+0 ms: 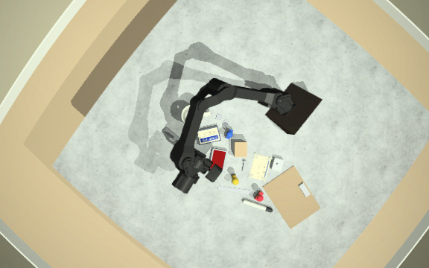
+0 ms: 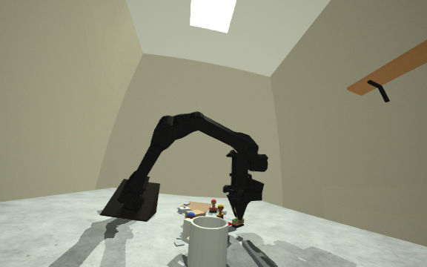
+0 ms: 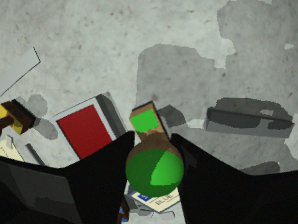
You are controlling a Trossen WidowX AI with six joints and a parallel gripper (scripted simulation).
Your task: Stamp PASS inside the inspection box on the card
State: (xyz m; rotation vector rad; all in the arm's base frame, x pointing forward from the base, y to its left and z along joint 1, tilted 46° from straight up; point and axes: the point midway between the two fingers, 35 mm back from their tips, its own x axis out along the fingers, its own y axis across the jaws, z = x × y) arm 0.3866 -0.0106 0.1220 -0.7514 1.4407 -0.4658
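My gripper tip is 60 mm to the right of the red ink pad, 50 mm past it and 50 mm above it. Also, from my gripper tip: grey bar 120 mm to the right, 50 mm below, 10 mm ahead; green-knobbed stamp right at my gripper tip; blue-and-white box 90 mm behind, 40 mm to the right, 40 mm below.
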